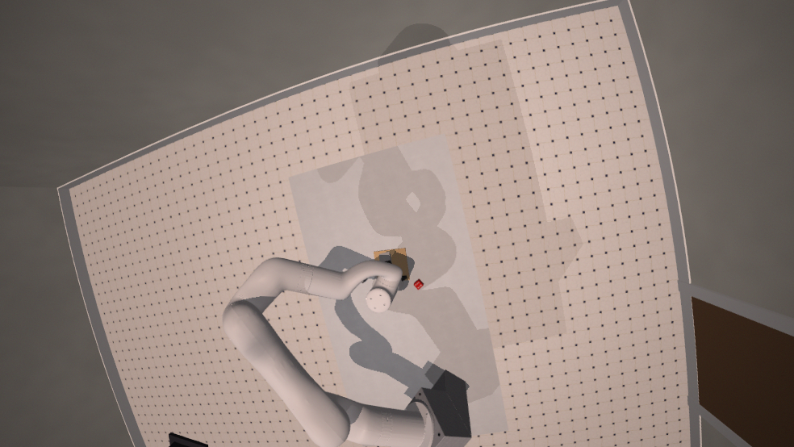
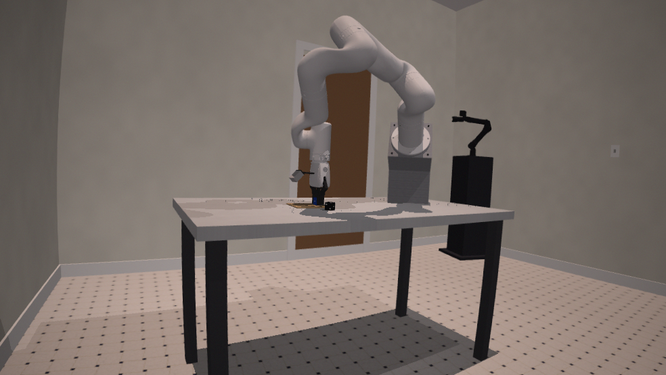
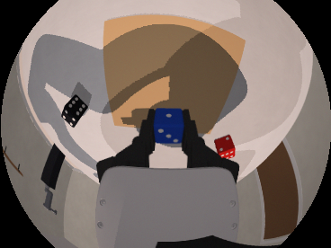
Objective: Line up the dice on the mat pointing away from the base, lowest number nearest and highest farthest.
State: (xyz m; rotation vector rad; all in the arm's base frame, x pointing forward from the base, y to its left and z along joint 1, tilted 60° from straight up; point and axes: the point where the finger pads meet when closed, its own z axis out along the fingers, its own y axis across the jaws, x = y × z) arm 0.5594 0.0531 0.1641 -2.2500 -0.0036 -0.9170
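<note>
Now: the blue die 1 cm below my hand. Also, from my hand: black die: 2 cm behind, 13 cm to the left, 1 cm below; then tan mat: 4 cm ahead, 1 cm to the left, 2 cm below; then red die: 2 cm behind, 11 cm to the right, 1 cm below.
</note>
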